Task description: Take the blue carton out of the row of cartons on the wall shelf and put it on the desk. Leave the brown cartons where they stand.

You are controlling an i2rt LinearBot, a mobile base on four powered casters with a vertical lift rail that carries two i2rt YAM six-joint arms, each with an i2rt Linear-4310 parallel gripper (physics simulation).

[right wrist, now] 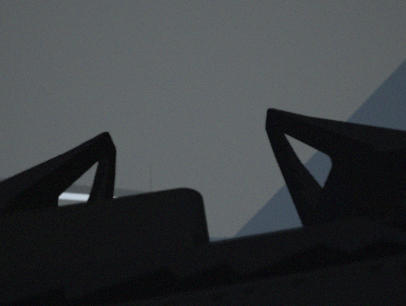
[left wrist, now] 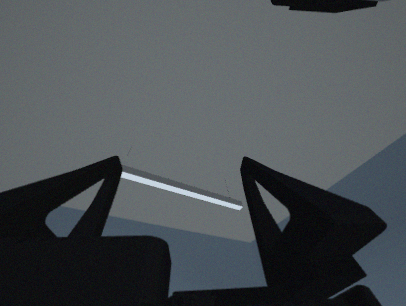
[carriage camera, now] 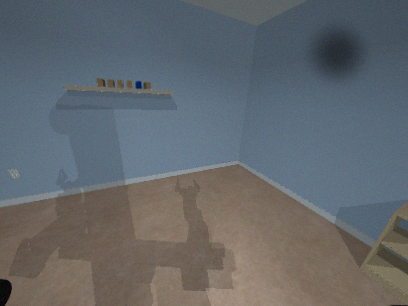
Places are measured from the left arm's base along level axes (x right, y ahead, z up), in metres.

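Where they show: left gripper, fingertip midpoint: (left wrist: 182, 162); right gripper, fingertip midpoint: (right wrist: 190, 129).
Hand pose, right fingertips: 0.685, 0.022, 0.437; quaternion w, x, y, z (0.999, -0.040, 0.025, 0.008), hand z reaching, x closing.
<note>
After its pixels a point has its place, as x, y, z.
The blue carton (carriage camera: 138, 85) @(-0.482, 1.779, 0.511) stands in a row on the wall shelf (carriage camera: 80, 88) @(-0.971, 1.513, 0.447) in the carriage camera, far off at the upper left. Brown cartons stand on both sides of it: one brown carton (carriage camera: 147, 85) @(-0.394, 1.826, 0.517) at its right, and several at its left, the nearest brown carton (carriage camera: 129, 84) @(-0.565, 1.734, 0.515) beside it. The desk does not show in these views. My left gripper (left wrist: 182, 162) @(0.006, 0.009, 0.443) is open and empty, pointing up at the ceiling, far from the cartons. My right gripper (right wrist: 190, 129) @(0.685, 0.022, 0.437) is open and empty, also against the ceiling.
A wooden shelf unit (carriage camera: 382, 244) @(1.886, 0.852, -0.683) shows in part at the lower right of the carriage camera. A wall outlet (carriage camera: 13, 173) @(-1.852, 1.333, -0.490) is at the left. The robot's shadow lies over floor and wall. A ceiling light (left wrist: 182, 191) @(-0.061, 0.935, 1.183) (right wrist: 75, 196) @(-0.005, 0.965, 1.183) shows behind the fingers in both wrist views.
</note>
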